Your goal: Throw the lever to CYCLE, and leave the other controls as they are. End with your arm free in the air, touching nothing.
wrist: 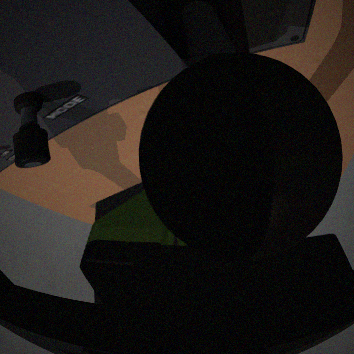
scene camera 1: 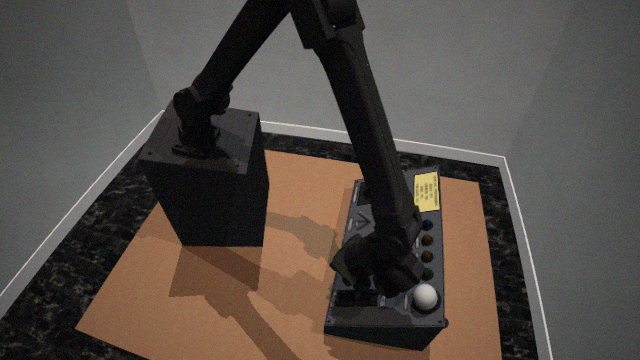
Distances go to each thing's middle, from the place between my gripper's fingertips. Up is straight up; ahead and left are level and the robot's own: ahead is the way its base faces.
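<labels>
There's a dark control panel [scene camera 1: 416, 317] that's 4 cm below my hand, 16 cm ahead of it and 12 cm to the left of it. And the black lever [wrist: 238, 154] is 5 cm to the right of my hand and 6 cm ahead of it.
</labels>
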